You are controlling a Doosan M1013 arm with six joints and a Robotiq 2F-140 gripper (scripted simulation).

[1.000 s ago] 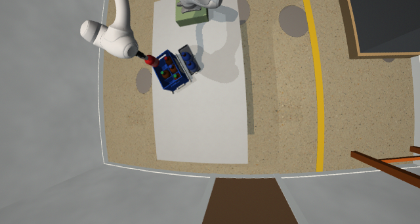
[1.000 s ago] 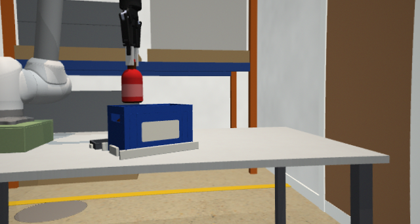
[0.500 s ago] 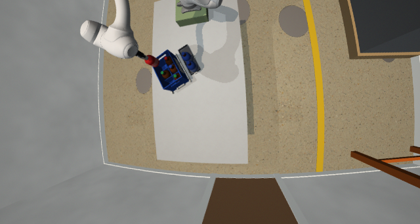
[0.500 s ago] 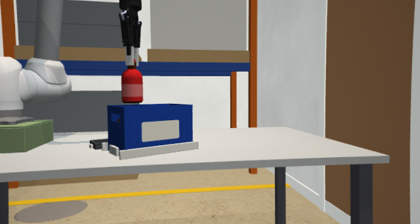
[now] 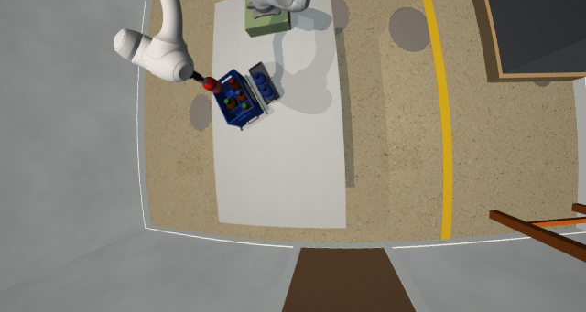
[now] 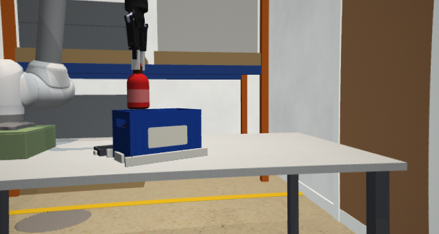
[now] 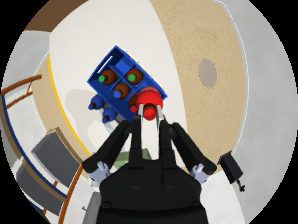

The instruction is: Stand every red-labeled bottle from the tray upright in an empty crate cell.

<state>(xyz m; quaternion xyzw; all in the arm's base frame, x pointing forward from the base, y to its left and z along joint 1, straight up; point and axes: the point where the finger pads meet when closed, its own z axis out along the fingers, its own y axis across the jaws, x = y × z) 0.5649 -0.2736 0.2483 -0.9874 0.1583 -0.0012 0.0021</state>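
Now: the red-labeled bottle 90 mm below my hand. Also, from my hand: blue crate: 50 mm ahead, 80 mm to the left, 260 mm below.
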